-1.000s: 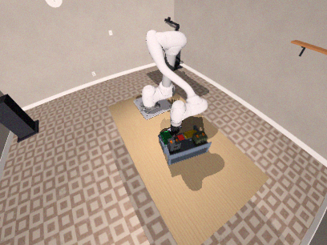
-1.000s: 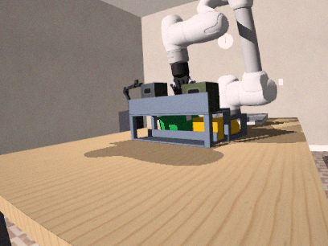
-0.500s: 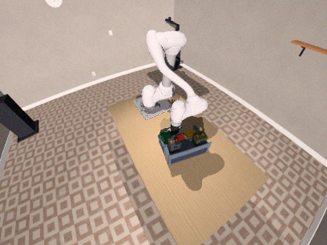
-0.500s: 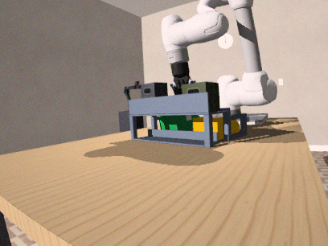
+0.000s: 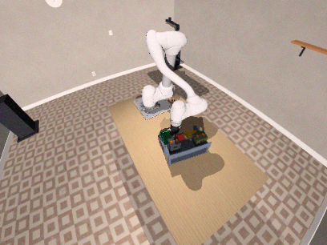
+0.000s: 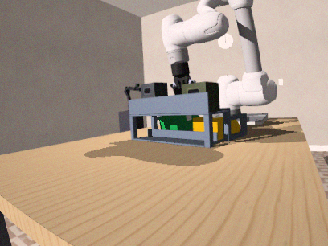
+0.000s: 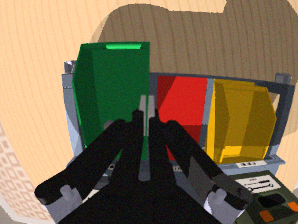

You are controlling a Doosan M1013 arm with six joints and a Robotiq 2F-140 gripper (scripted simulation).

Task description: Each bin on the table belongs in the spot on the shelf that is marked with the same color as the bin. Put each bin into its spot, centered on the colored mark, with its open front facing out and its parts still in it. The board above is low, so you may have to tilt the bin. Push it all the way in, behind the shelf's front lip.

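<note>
My gripper is now 2 cm past the green bin, 4 cm to the left of it and 4 cm above it. From my hand the other things lie so: dark box: 12 cm ahead, 9 cm to the right, 7 cm above; yellow bin: 10 cm ahead, 16 cm to the left, 5 cm below.
</note>
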